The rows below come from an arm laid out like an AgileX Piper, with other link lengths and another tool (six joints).
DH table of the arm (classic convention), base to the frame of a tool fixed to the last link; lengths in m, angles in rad. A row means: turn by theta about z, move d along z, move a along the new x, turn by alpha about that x. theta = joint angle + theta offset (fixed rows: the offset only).
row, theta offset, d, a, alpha
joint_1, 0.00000, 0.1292, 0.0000, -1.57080
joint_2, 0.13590, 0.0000, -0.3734, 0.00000
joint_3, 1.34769, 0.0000, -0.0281, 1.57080
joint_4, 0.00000, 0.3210, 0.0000, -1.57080
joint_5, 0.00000, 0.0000, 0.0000, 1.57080
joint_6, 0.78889, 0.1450, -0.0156, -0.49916
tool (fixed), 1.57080, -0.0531, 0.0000, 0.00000
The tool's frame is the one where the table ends.
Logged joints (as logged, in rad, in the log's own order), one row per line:
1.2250 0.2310 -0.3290 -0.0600 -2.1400 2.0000
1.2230 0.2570 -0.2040 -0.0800 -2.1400 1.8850
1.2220 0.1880 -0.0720 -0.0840 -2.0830 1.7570
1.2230 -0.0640 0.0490 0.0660 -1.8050 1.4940
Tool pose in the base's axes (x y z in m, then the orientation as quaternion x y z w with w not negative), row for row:
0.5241 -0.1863 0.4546 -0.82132 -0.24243 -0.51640 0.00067
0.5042 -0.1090 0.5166 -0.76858 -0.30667 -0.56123 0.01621
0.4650 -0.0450 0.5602 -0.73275 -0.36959 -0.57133 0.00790
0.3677 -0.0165 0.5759 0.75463 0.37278 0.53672 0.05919
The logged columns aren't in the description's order. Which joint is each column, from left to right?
Columns, left to right: joint_5, joint_4, joint_1, joint_6, joint_3, joint_2.
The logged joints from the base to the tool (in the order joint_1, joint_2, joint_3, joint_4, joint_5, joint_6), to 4 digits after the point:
-0.3290 2.0000 -2.1400 0.2310 1.2250 -0.0600
-0.2040 1.8850 -2.1400 0.2570 1.2230 -0.0800
-0.0720 1.7570 -2.0830 0.1880 1.2220 -0.0840
0.0490 1.4940 -1.8050 -0.0640 1.2230 0.0660

